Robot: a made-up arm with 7 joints.
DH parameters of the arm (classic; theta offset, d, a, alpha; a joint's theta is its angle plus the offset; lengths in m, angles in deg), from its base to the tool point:
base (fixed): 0 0.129 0 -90
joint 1: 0 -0.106 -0.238 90
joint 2: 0 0.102 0.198 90
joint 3: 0 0.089 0.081 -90
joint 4: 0 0.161 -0.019 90
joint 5: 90 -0.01 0.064 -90
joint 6: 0 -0.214 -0.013 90
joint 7: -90 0.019 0.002 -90
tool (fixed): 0 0.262 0 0
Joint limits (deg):
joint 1: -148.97..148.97
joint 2: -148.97..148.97
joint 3: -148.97..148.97
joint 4: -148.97..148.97
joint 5: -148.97..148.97
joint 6: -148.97..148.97
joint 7: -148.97..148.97
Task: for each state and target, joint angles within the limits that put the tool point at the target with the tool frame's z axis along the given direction. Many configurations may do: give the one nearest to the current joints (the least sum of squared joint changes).
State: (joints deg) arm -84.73 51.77 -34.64 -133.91 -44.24 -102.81 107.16
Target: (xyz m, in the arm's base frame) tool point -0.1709 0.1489 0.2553 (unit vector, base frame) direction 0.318 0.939 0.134
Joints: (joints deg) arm -95.66 43.35 -45.70 -139.84 -16.42 -100.85 90.44
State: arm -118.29 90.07 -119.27 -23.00 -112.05 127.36 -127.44
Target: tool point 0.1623 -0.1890 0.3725 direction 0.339 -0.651 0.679
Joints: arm -133.20 46.81 -76.46 -19.61 -74.44 148.97 -139.35
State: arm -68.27 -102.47 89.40 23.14 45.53 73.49 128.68
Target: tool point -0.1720 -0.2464 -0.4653 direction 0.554 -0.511 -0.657
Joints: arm -110.23 -90.20 58.03 24.82 33.84 67.04 143.67
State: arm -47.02 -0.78 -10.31 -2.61 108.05 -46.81 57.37
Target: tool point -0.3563 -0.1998 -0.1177 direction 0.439 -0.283 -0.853
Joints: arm -83.56 7.84 5.29 -27.40 100.22 -35.88 18.79
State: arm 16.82 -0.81 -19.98 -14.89 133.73 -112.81 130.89
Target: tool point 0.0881 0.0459 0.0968 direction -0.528 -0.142 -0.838
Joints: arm 34.41 13.93 -48.79 -52.83 146.16 -113.85 123.56
